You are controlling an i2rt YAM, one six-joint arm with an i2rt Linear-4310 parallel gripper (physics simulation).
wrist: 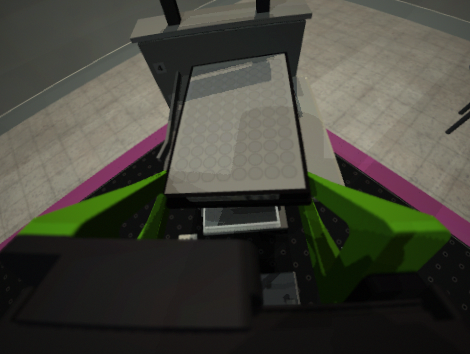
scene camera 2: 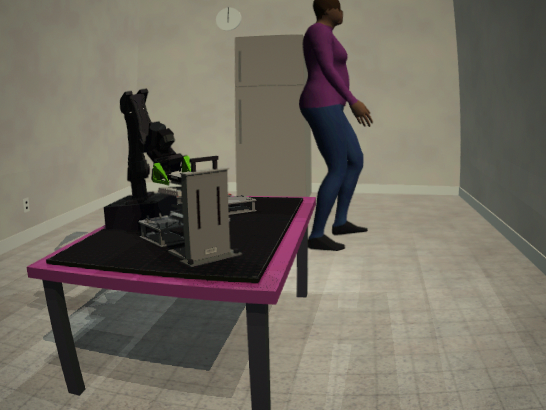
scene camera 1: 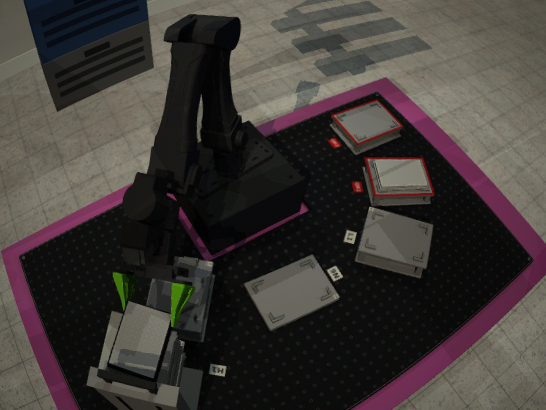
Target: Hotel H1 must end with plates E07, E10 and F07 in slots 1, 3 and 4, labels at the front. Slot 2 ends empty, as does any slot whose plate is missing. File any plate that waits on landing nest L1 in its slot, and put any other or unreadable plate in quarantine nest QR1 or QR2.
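Pixels of known places: gripper, fingertip midpoint: (wrist: pixel 234 177) (scene camera 1: pixel 149 322); arm's base, origin of the base link: (scene camera 2: pixel 140 198) (scene camera 1: pixel 229 168).
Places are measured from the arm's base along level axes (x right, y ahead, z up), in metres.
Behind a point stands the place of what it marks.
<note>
My gripper (scene camera 1: pixel 148 316) {x 0.360, y 0.258, z 0.122 m} (scene camera 2: pixel 175 171) {x 0.360, y 0.258, z 0.122 m} (wrist: pixel 234 177) {x 0.360, y 0.258, z 0.122 m} is shut on a pale well plate (scene camera 1: pixel 142 337) {x 0.388, y 0.283, z 0.141 m} (wrist: pixel 240 135) {x 0.378, y 0.266, z 0.142 m}, one green finger at each long side. The plate is level, at the upper part of hotel H1 (scene camera 1: pixel 169 396) {x 0.413, y 0.397, z 0.164 m} (scene camera 2: pixel 207 215) {x 0.468, y 0.357, z 0.037 m} (wrist: pixel 240 40) {x 0.453, y 0.328, z 0.149 m}, beside a slot mark 4. Its label edge faces the wrist camera, but the text is too small and dark to read. The lower slots are mostly hidden. Landing nest L1 (scene camera 1: pixel 395 240) {x -0.183, y 0.351, z -0.043 m} bears no plate. One red-rimmed quarantine nest (scene camera 1: pixel 426 193) {x -0.354, y 0.311, z -0.052 m} holds a pale plate (scene camera 1: pixel 401 173) {x -0.336, y 0.233, z -0.038 m}; the other red-rimmed nest (scene camera 1: pixel 366 122) {x -0.405, y 0.051, z -0.053 m} is empty.
A low grey nest (scene camera 1: pixel 292 292) {x 0.059, y 0.287, z -0.081 m} with a tag (scene camera 1: pixel 334 273) {x -0.045, y 0.307, z -0.092 m} lies mid-mat. A grey stand (scene camera 1: pixel 202 305) {x 0.235, y 0.218, z -0.033 m} (scene camera 2: pixel 162 231) {x 0.345, y 0.183, z -0.043 m} is close beside the hotel and the gripper. A handle (scene camera 2: pixel 205 159) {x 0.456, y 0.354, z 0.194 m} rises from the hotel top. A person (scene camera 2: pixel 327 70) stands beyond the table.
</note>
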